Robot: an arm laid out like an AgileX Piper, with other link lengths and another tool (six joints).
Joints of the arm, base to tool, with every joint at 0 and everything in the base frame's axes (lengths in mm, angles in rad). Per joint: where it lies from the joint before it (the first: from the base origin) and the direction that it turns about. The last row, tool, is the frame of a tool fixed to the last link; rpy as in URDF.
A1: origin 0 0 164.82 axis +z
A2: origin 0 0 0 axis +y
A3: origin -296.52 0 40.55 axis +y
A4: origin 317.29 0 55.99 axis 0.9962 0 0.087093
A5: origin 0 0 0 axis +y
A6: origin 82.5 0 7.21 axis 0.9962 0 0.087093
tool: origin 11.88 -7 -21.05 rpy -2.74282 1.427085 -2.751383
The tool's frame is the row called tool.
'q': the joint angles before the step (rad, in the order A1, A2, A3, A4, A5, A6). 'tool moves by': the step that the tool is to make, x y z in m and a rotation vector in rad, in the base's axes. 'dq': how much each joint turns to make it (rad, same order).
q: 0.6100 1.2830 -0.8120 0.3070 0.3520 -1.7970
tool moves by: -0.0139 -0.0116 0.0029 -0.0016 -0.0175 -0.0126
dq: 0.0002 -0.0690 0.0510 -0.0514 -0.0001 0.0485
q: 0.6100 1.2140 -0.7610 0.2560 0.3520 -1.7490
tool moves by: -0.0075 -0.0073 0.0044 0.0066 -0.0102 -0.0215
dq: -0.0002 -0.0430 0.0219 -0.0516 0.0042 0.0625
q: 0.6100 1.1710 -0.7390 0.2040 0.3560 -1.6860
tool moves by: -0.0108 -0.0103 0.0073 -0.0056 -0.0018 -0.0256
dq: 0.0000 -0.0603 0.0201 -0.0799 0.0371 0.0889
